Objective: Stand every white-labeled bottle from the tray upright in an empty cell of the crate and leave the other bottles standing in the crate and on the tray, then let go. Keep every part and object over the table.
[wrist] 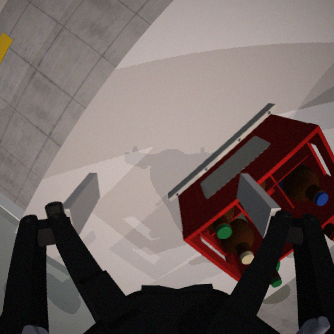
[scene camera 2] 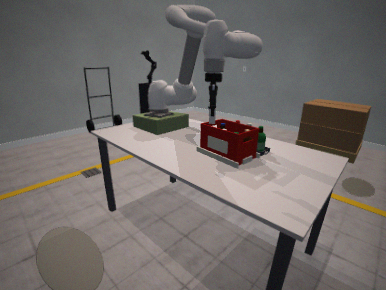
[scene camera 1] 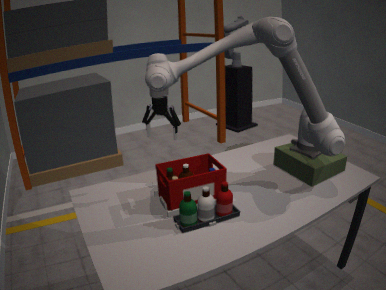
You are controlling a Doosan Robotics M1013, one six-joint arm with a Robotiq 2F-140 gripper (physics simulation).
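Frame: origin at the arm's base, x ahead, y left, z up, level; metres.
Where they show: gripper, between the fingertips: [wrist: 168,185] [scene camera 2: 211,119] [scene camera 1: 162,137]; arm's base, origin of its link: [scene camera 2: 159,115] [scene camera 1: 308,150].
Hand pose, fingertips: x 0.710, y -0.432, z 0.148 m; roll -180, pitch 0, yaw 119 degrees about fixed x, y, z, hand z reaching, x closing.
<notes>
Each offset is from my fingertips to the top centre of the thing. "pt": to the spot under its first point. Level surfaces: height alone.
The white bottle @(dz -0.093, dx +0.058, dy +0.392 m) [scene camera 1: 206,206] with a pale label stands upright on the black tray [scene camera 1: 233,215] [scene camera 2: 266,150], between a green bottle @(dz -0.093, dx +0.139, dy +0.370 m) [scene camera 1: 188,210] [scene camera 2: 261,140] and a red bottle @(dz -0.093, dx -0.027, dy +0.415 m) [scene camera 1: 224,201]. The red crate @(dz -0.078, dx +0.013, dy +0.280 m) [scene camera 1: 174,198] [scene camera 2: 235,148] [wrist: 192,220] stands beside the tray. In it are a green-capped bottle @(dz -0.090, dx +0.069, dy +0.152 m) [scene camera 1: 170,172] [wrist: 224,231], a cream-capped bottle @(pt dz -0.090, dx +0.098, dy +0.234 m) [wrist: 247,257], a brown bottle with a white cap @(dz -0.090, dx -0.010, dy +0.171 m) [scene camera 1: 185,173] and a blue-capped bottle @(pt dz -0.090, dx -0.072, dy +0.282 m) [wrist: 321,198]; the walls hide parts of its cells. My gripper [scene camera 1: 162,132] [scene camera 2: 212,120] [wrist: 168,185] is open and empty, high above the table near the crate.
The arm's green base block [scene camera 1: 312,165] [scene camera 2: 161,123] stands on the table @(dz -0.253 m) [scene camera 1: 135,255] [scene camera 2: 165,160], toward one end. Beyond the table are an orange rack [scene camera 1: 220,90], a stack of brown boxes [scene camera 2: 334,125] and a hand truck [scene camera 2: 88,97].
</notes>
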